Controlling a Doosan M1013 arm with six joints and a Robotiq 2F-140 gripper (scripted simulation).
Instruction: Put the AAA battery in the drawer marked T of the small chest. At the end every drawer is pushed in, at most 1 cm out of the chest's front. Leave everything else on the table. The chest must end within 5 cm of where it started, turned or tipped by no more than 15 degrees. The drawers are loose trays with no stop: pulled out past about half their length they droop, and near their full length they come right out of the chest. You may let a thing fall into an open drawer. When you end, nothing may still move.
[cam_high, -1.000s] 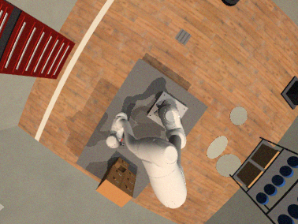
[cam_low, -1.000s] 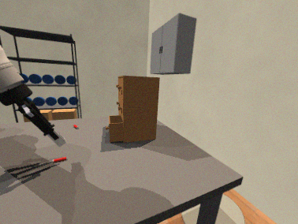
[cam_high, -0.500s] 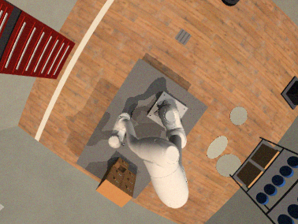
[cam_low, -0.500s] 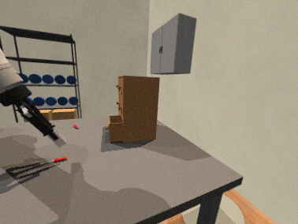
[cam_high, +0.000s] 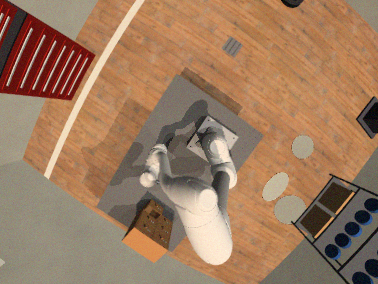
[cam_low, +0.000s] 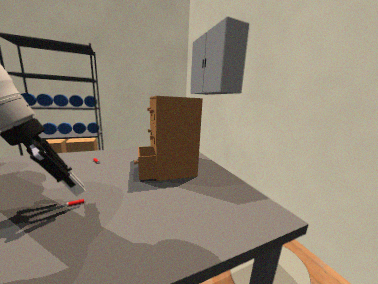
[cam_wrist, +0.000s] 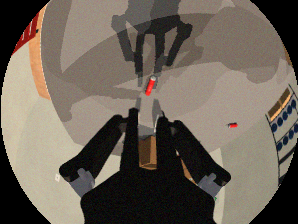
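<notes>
My hand is 7 cm above the red AAA battery. Round my hand: drawer: 27 cm ahead, 18 cm to the left, 4 cm below.
</notes>
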